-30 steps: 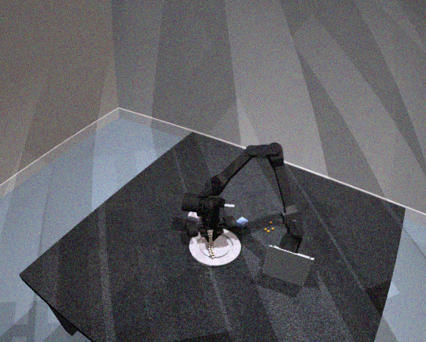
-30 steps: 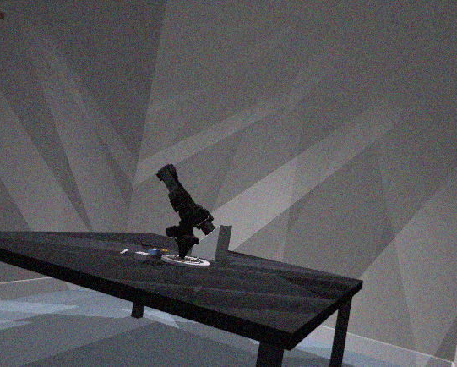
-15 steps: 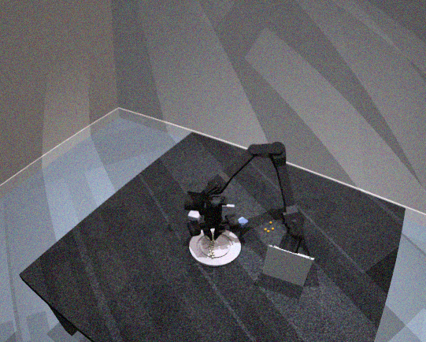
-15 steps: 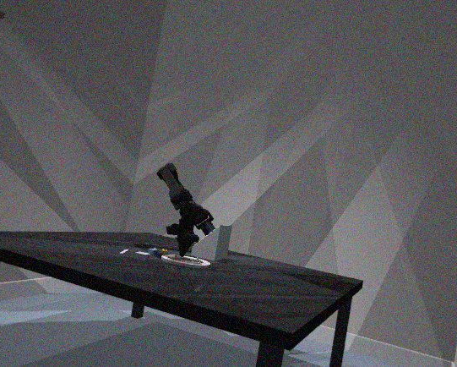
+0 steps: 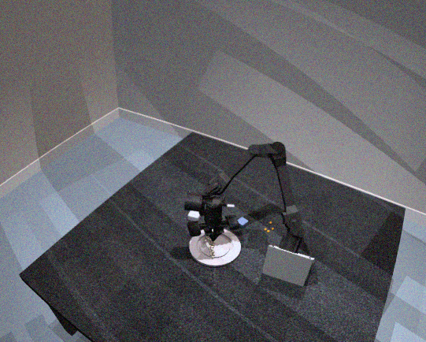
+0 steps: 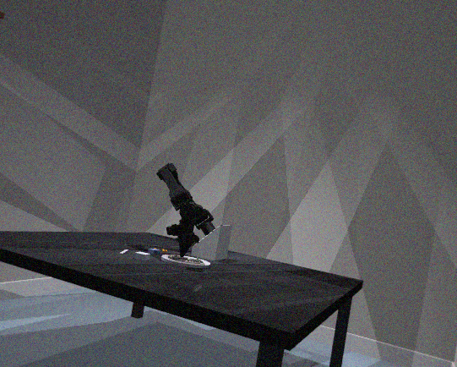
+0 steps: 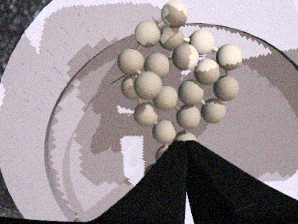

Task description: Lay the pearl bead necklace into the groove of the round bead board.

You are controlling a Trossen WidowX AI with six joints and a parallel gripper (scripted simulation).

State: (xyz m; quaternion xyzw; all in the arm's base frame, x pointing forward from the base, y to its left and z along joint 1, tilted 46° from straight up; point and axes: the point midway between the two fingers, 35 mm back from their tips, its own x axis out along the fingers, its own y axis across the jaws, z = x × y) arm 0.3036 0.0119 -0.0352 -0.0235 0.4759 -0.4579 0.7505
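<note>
The round white bead board is 20 mm behind my gripper tip, 10 mm to the left of it and 10 mm below it. The rest, counted from my gripper tip: small white block: 150 mm ahead, 90 mm to the right, 10 mm below; small blue cube: 160 mm to the right, 40 mm behind, 10 mm below; thin white stick: 210 mm to the right, 100 mm ahead, 20 mm below.
</note>
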